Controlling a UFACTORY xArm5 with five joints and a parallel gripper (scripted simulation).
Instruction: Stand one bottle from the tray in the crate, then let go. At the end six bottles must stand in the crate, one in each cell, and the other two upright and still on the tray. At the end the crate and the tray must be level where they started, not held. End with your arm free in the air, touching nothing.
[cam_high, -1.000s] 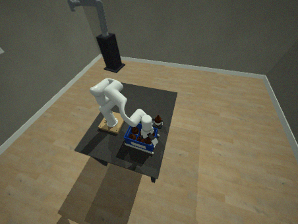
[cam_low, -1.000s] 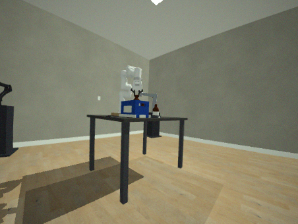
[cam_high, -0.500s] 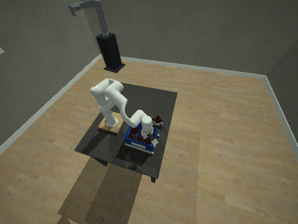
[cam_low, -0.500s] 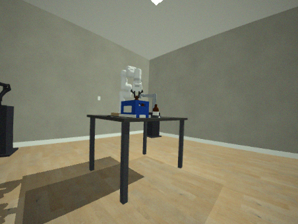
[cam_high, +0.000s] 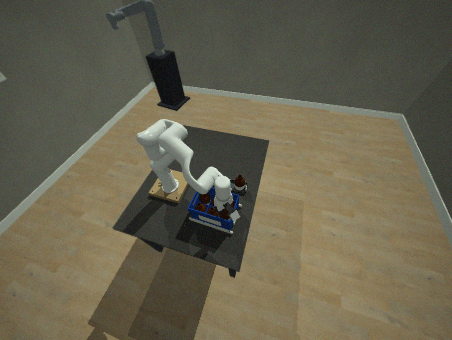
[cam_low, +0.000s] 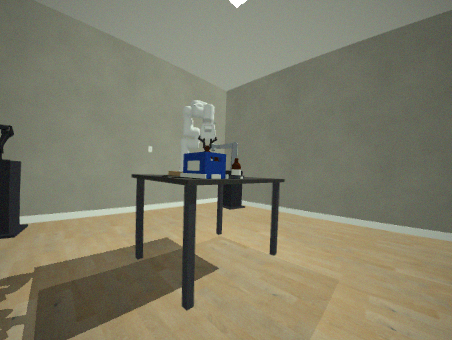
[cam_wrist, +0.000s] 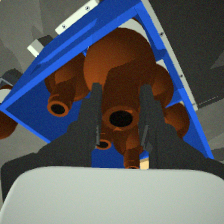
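Right now my hand is 13 cm above the blue crate, 9 cm past it and 3 cm to the right of it. Round my hand: tray: 26 cm to the left, 21 cm below, 11 cm behind.
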